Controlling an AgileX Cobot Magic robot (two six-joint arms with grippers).
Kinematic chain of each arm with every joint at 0, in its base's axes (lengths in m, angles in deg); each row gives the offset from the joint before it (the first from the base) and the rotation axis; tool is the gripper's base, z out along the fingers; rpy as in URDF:
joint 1: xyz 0 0 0.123 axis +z
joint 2: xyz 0 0 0 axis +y
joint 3: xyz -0.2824 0 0.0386 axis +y
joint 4: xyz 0.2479 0 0.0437 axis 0.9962 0 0.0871
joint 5: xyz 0 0 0 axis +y
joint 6: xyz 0.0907 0 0.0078 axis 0.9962 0 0.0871
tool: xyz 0 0 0 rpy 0 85 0
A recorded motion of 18 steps. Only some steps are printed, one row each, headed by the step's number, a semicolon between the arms.
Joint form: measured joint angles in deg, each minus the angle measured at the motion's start. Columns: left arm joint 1, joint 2, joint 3, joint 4, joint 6, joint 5; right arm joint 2, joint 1, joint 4, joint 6, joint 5, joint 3.
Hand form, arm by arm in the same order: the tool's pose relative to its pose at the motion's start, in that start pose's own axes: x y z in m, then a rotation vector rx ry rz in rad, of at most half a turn. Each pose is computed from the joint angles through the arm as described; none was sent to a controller.
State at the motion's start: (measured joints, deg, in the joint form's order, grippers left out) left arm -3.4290 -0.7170 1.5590 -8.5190 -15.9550 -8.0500; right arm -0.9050 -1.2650 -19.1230 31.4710 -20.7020 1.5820
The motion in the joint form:
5: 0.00 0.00 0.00 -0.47 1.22 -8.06; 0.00 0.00 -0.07 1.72 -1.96 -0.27
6: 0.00 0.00 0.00 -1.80 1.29 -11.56; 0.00 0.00 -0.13 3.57 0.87 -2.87
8: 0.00 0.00 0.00 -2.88 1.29 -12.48; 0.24 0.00 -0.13 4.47 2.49 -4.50
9: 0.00 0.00 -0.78 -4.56 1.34 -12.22; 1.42 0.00 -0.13 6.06 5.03 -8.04
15: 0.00 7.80 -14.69 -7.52 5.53 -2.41; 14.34 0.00 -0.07 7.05 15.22 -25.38
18: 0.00 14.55 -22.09 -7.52 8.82 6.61; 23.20 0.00 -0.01 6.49 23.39 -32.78
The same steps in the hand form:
5: -0.0123 -0.0033 -0.0009 0.0356 -0.1361 0.0132; -0.0042 0.0020 0.0002 -0.0198 -0.0332 0.0283
6: -0.0178 -0.0041 -0.0018 0.0460 -0.1966 -0.0081; -0.0152 0.0029 0.0028 -0.0054 -0.0349 0.0545
8: -0.0193 -0.0039 -0.0021 0.0455 -0.2133 -0.0264; -0.0220 0.0035 0.0046 0.0037 -0.0346 0.0677
9: -0.0233 -0.0048 -0.0022 0.0433 -0.2230 -0.0547; -0.0372 0.0053 0.0093 0.0171 -0.0376 0.0918
15: -0.0740 -0.0309 0.0138 0.0405 -0.1543 -0.0373; -0.0989 0.0097 0.0507 0.0981 0.0333 0.1074
18: -0.0896 -0.0427 0.0317 0.0194 -0.0098 0.0211; -0.1082 0.0039 0.0810 0.1871 0.1749 0.1039

